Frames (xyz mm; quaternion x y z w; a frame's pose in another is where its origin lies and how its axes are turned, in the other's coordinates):
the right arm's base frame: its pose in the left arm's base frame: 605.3 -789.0 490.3 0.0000 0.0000 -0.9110 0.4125
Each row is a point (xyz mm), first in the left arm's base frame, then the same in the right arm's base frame.
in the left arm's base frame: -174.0 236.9 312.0
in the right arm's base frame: -256.9 -1262.5 -178.3
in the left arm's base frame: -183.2 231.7 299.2
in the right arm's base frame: -246.9 -1265.9 -191.1
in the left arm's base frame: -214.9 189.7 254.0
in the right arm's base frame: -194.4 -1262.1 -236.3
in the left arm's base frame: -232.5 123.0 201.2
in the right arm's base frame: -132.7 -1231.3 -289.1
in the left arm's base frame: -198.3 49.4 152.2
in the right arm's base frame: -99.9 -1157.0 -338.1
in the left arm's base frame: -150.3 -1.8 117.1
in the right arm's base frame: -93.1 -1087.2 -373.2
